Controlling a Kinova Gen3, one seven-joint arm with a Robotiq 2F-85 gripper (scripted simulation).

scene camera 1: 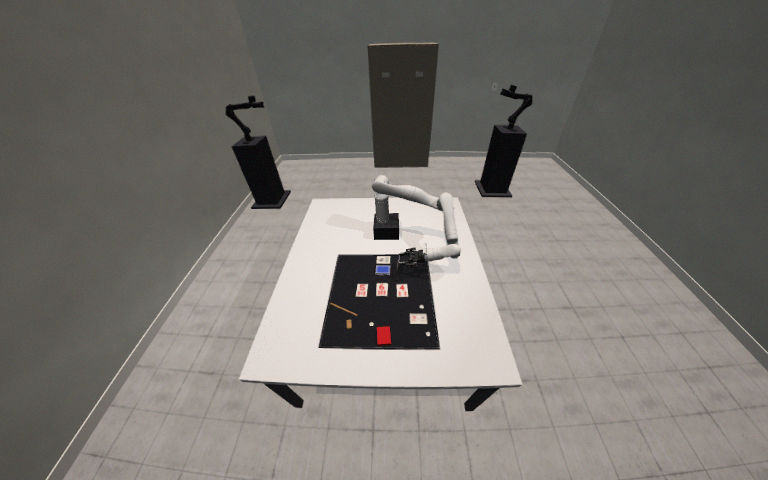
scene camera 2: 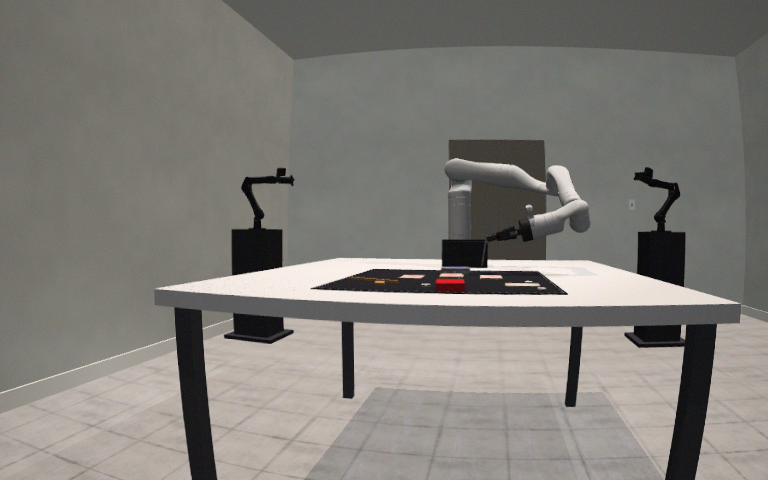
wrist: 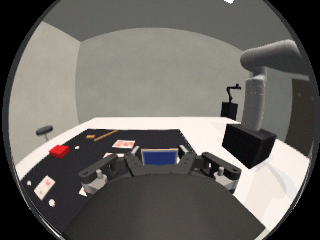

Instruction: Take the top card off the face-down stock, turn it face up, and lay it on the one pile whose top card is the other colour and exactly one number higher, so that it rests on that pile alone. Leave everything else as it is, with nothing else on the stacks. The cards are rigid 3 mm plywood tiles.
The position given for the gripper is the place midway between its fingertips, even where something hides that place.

In view: the gripper [wrist: 159, 151] and a black mat [wrist: 64, 171].
